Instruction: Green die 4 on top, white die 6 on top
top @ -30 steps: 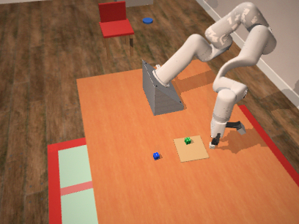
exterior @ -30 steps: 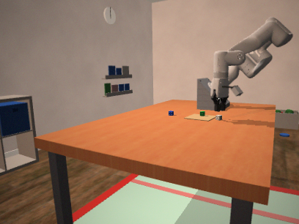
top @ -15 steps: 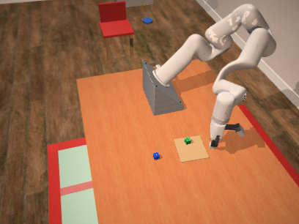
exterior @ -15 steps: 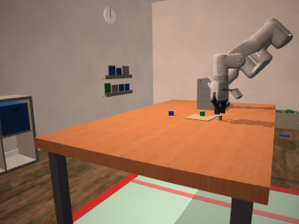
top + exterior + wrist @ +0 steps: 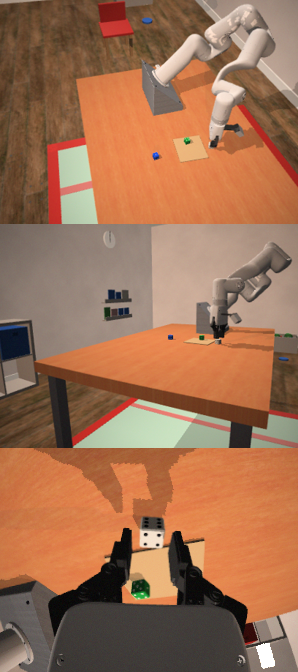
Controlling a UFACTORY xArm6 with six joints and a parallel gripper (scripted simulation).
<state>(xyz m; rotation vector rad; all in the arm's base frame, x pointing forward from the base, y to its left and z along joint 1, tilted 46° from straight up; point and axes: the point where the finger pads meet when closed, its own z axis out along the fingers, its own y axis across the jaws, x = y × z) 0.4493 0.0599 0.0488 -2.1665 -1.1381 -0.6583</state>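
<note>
My gripper is now 4 cm above the white die. The rest, counted from my hand: tan mat (10 cm to the right, 5 cm below, 3 cm behind); green die (10 cm to the right, 7 cm behind, 3 cm below); blue die (28 cm to the right, 5 cm behind, 4 cm below).
</note>
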